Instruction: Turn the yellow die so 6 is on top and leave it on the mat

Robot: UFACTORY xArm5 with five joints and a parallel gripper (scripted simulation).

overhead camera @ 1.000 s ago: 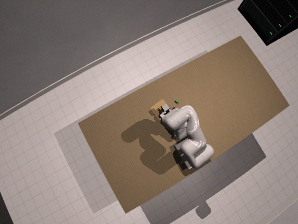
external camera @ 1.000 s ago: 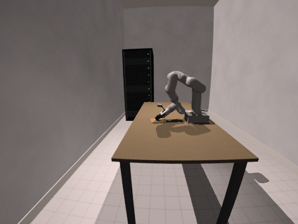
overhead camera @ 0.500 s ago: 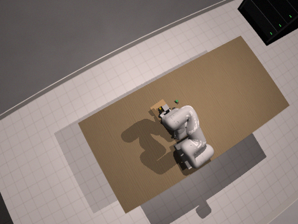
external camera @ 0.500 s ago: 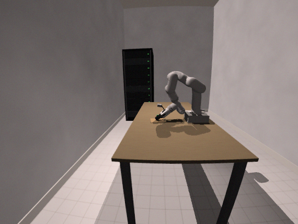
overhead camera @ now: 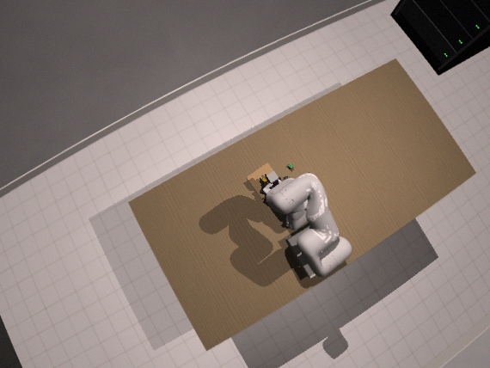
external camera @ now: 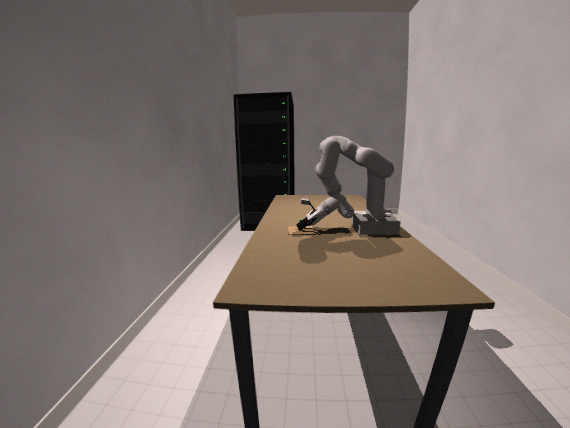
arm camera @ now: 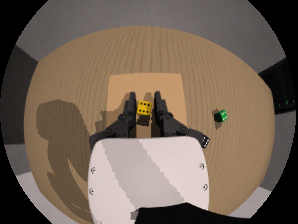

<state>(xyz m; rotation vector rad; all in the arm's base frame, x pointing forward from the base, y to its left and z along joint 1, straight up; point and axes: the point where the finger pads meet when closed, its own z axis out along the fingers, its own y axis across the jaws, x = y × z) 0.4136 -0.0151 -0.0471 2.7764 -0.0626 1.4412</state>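
Now: the yellow die 2 cm below my hand. The rest, counted from my hand: green die: 16 cm to the right, 2 cm below, 2 cm behind; black die: 10 cm to the right, 6 cm behind, 2 cm below; tan mat: 3 cm below.
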